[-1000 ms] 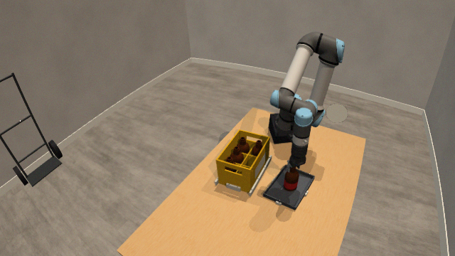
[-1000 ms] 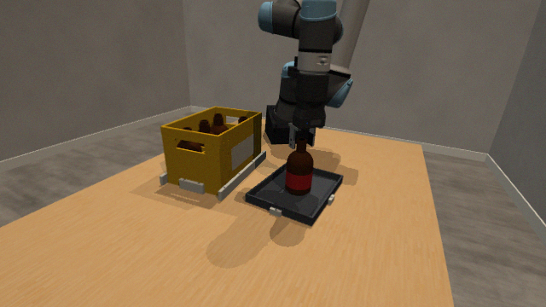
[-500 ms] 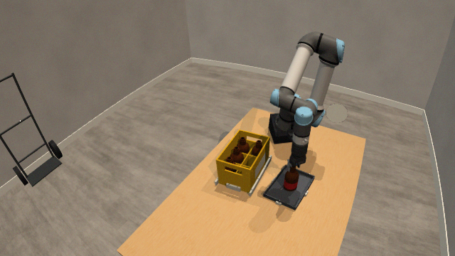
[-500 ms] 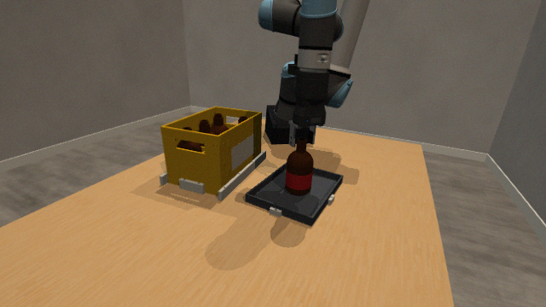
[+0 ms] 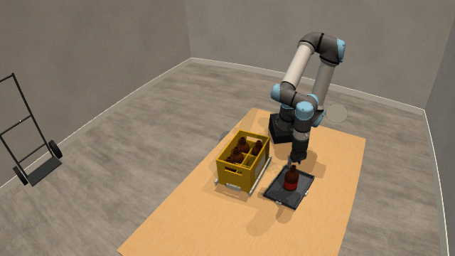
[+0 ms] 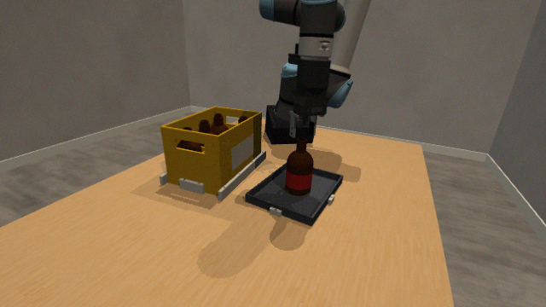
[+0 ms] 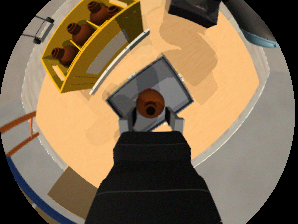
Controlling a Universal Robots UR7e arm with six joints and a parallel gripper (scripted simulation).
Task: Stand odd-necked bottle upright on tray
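The bottle lies 100 mm below my hand. The rest, counted from my hand: yellow crate: 280 mm to the right, 100 mm below, 30 mm ahead; dark tray: 180 mm below.
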